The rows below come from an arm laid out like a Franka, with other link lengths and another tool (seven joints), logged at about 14 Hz.
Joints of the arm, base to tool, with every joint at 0 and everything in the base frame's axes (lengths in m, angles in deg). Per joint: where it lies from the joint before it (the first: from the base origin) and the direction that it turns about. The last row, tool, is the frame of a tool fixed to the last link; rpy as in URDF.
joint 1: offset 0 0 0.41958 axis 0 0 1
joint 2: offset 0 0 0 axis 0 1 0
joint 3: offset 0 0 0.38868 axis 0 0 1
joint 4: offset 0.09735 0 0 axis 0 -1 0
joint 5: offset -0.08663 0 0.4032 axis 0 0 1
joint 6: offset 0 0 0 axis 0 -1 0
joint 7: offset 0.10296 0 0 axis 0 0 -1
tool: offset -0.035 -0.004 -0.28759 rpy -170.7 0 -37
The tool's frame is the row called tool.
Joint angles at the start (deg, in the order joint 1, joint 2, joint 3, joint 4, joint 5, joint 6, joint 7):
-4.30, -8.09, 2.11, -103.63, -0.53, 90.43, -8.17
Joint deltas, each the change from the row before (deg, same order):
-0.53, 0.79, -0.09, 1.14, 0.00, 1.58, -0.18
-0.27, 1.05, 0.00, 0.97, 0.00, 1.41, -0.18
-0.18, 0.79, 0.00, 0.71, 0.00, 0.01, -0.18
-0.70, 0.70, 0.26, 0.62, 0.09, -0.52, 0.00
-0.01, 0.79, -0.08, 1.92, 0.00, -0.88, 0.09
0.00, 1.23, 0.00, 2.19, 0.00, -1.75, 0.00
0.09, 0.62, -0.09, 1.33, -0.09, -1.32, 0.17
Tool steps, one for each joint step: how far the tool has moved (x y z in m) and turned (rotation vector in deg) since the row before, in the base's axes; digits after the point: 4 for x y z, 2 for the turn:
0.0147, -0.0062, 0.0035, -0.03, -1.93, -0.41
0.0139, -0.0033, -0.0002, -0.02, -1.33, -0.07
0.0051, -0.0021, -0.0014, 0.04, 0.07, 0.00
0.0016, -0.0037, -0.0020, 0.13, 0.59, -0.45
0.0056, -0.0012, 0.0074, 0.02, -0.25, -0.18
0.0034, -0.0003, 0.0045, 0.10, 0.78, -0.01
0.0003, -0.0004, 0.0036, -0.03, 0.61, -0.18

